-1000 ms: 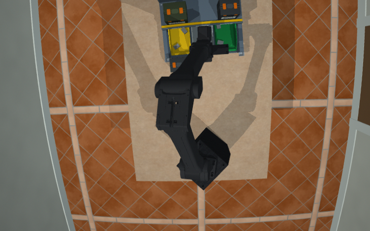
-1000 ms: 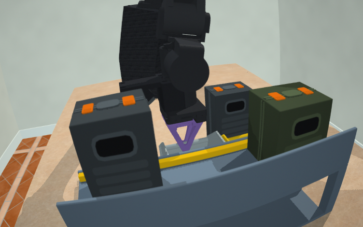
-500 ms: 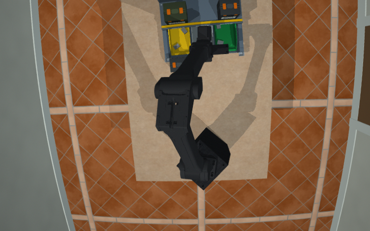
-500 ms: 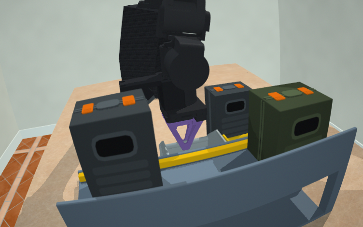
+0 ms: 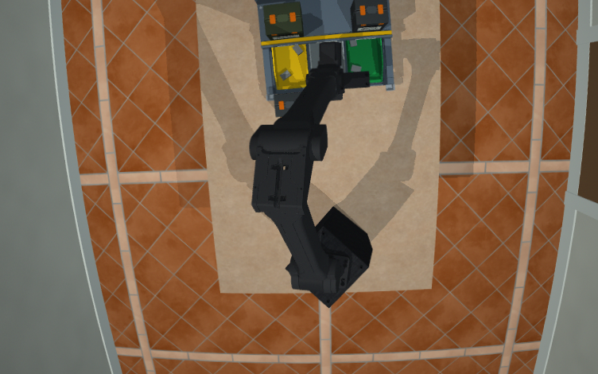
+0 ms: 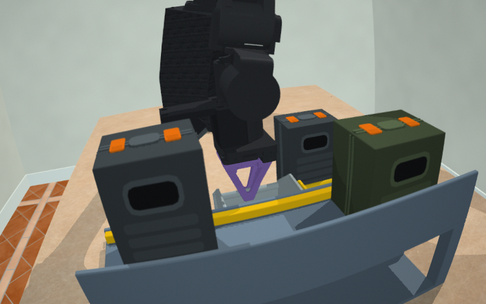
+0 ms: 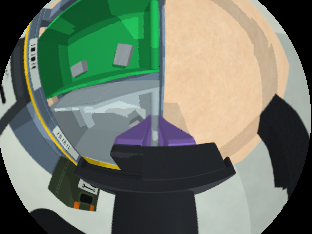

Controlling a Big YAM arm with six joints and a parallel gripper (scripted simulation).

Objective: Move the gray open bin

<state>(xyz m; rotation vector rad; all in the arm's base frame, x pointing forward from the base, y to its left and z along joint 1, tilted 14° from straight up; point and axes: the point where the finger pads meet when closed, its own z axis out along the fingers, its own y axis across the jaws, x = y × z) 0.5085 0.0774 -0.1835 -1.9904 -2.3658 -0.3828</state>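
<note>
The gray open bin lies 8 cm ahead of my hand, 1 cm to the left of it and 1 cm above it. Also, from my hand: green bin 10 cm ahead, 10 cm to the right, 1 cm below; then yellow bin 6 cm ahead, 12 cm to the left, 1 cm below; then yellow rail 13 cm ahead, 2 cm to the left, 6 cm above.
</note>
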